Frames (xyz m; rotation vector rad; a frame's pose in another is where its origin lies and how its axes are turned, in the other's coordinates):
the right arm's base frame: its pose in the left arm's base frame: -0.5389 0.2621 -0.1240 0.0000 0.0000 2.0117
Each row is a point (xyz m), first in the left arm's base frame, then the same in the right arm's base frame.
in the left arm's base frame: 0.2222 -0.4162 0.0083
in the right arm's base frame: -0.9382 -0.3988 0.1323
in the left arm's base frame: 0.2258 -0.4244 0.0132
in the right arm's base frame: -0.9472 -0.3986 0.1372
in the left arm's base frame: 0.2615 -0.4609 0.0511
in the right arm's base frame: -0.9954 -0.4153 0.1751
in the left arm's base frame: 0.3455 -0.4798 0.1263
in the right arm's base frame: -1.0484 -0.4832 0.2503
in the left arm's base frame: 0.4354 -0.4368 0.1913
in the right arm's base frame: -1.0479 -0.5829 0.3153
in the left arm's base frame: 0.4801 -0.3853 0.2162
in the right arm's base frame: -1.0204 -0.6453 0.3402
